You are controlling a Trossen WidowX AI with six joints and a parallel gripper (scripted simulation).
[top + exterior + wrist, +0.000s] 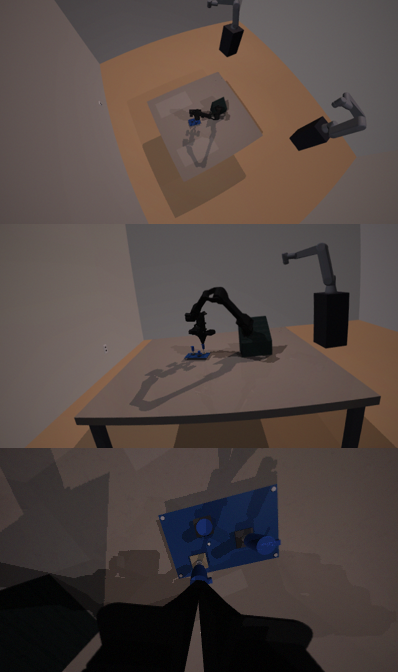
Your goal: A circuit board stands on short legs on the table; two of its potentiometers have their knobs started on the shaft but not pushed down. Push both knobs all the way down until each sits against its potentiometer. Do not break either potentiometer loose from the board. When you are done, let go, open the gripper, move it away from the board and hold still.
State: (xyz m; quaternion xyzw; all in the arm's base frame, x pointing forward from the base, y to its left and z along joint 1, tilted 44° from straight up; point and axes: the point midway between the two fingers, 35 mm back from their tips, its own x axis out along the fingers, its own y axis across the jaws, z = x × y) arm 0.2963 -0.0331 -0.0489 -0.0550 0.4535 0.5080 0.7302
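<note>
Now: gripper tip 7 cm short of the knob and 2 cm above it.
</note>
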